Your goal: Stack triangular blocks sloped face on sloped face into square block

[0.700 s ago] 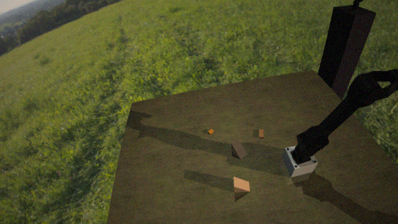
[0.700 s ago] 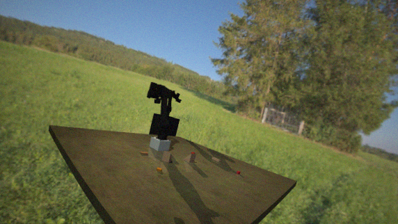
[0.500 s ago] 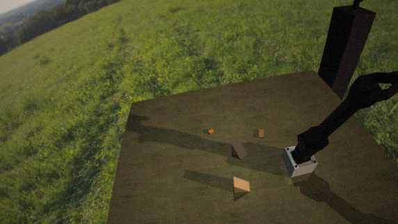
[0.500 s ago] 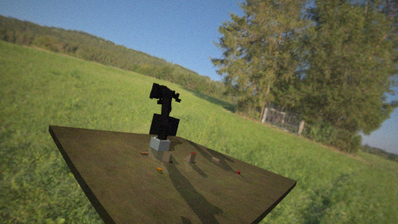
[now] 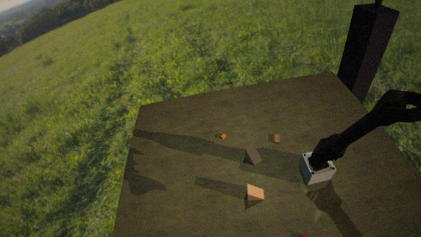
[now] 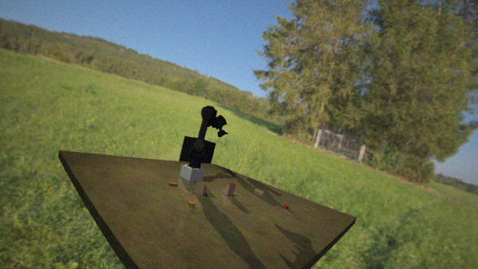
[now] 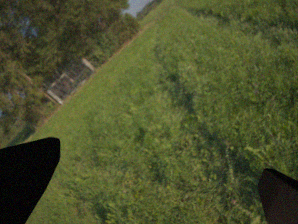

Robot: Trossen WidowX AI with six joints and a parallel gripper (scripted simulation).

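The triangular block is 500 mm ahead of my gripper tip, 510 mm to the right of it and 340 mm below it. From my gripper tip the other things lie so: orange piece (540 mm ahead, 830 mm to the right, 350 mm below).
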